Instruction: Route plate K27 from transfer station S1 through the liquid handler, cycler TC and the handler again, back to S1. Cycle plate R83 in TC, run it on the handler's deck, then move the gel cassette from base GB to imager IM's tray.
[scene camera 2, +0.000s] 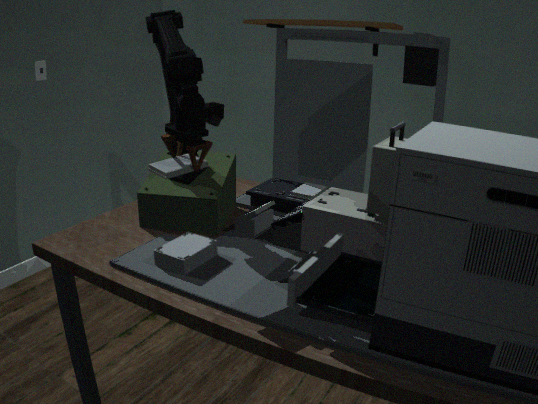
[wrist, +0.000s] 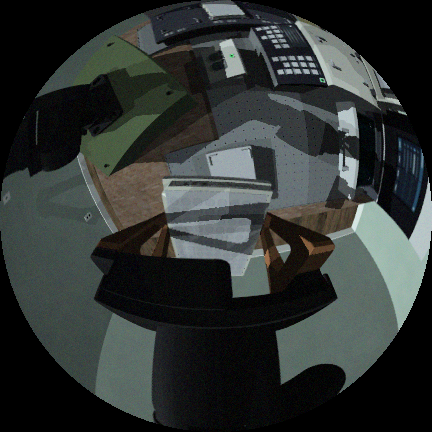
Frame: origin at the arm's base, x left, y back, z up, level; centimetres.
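Where they show: gripper, fingertip midpoint: (scene camera 2: 186, 165) (wrist: 214, 215); arm's base at its link origin: (wrist: 98, 104).
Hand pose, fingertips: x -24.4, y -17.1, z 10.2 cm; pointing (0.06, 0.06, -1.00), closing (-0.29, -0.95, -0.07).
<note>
Each offset is from my fingertips to the top centre of the thing. "*": to the spot under its first point. Level surfaces: height alone.
My gripper (scene camera 2: 187, 164) (wrist: 214, 215) is shut on a white plate @[dx -2.4, dy +0.8, dz +2.1 cm] (scene camera 2: 165, 167) (wrist: 210, 200), one orange finger at each side. In scene camera 2 the plate shows over the green base block; whether it is K27 or R83 cannot be read. A low white-topped block @[dx -4.0, dy -1.8, dz -20.2 cm] (scene camera 2: 186, 245) (wrist: 231, 162) with corner marks, apart from the gripper, stands on the grey perforated mat @[dz -24.4 cm] (scene camera 2: 235, 295) (wrist: 307, 187); its label does not show. At the right, a large grey instrument (scene camera 2: 435, 270) has a drawer @[* dx -3.9, dy -37.6, dz -18.3 cm] (scene camera 2: 315, 270) (wrist: 348, 165) projecting over the mat's side.
The green block (scene camera 2: 180, 212) (wrist: 112, 150) stands at the table's left. Behind the mat are a cream box @[dx +24.6, dy -35.5, dz -9.2 cm] (scene camera 2: 340, 231) (wrist: 320, 47), a dark button panel @[* dx +23.9, dy -18.5, dz -17.6 cm] (wrist: 272, 55), a small device with a green light @[dx +24.4, dy -7.6, dz -16.4 cm] (wrist: 237, 65) and a black deck @[dz -19.1 cm] (scene camera 2: 270, 186) (wrist: 175, 25). A tall grey frame (scene camera 2: 281, 100) rises behind.
</note>
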